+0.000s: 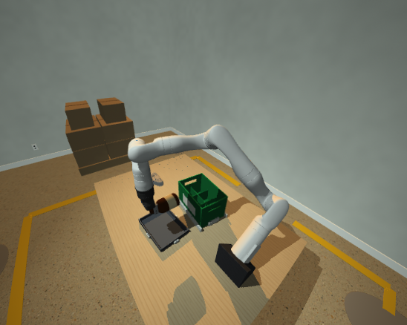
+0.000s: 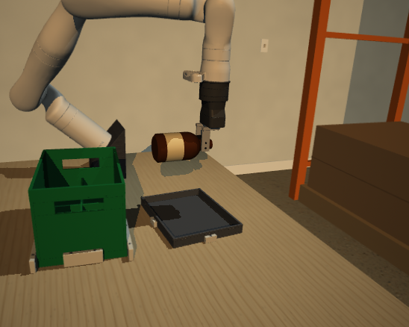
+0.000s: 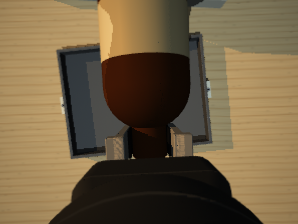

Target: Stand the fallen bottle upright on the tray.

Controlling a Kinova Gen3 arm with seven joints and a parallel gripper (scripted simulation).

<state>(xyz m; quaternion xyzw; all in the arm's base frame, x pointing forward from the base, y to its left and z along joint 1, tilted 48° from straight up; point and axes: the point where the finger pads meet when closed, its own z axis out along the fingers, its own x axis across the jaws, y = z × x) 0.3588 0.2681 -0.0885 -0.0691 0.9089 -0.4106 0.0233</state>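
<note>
Right now my hand is 1 cm short of the brown bottle, 5 cm to the left of it and 1 cm above it. Round my hand: dark tray: 2 cm ahead, 4 cm to the right, 19 cm below; green crate: 4 cm ahead, 31 cm to the right, 12 cm below.
</note>
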